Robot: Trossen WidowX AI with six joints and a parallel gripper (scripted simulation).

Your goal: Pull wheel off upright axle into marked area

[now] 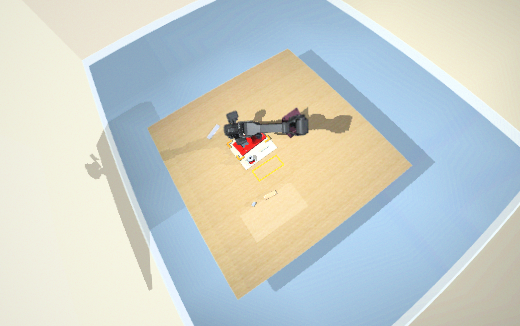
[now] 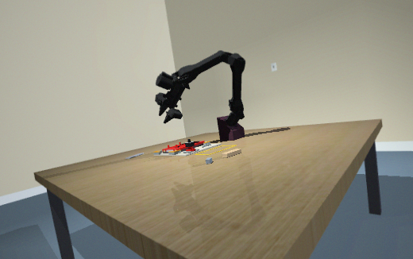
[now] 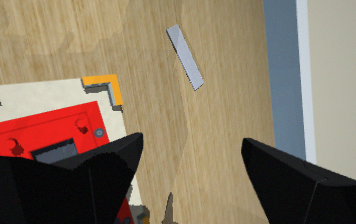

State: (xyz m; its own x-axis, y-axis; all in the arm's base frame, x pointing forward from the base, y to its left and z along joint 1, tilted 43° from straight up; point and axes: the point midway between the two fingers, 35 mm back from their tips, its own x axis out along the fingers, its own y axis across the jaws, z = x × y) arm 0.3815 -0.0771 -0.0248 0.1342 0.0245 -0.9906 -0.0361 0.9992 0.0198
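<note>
Right now the wheel is 3 cm behind my gripper tip, 18 cm to the left of it and 13 cm below it. The rest, counted from my gripper tip: flat strip (11 cm ahead, 15 cm to the right, 17 cm below); grey cube (8 cm ahead, 43 cm to the left, 16 cm below); wooden block (3 cm behind, 43 cm to the left, 16 cm below).
</note>
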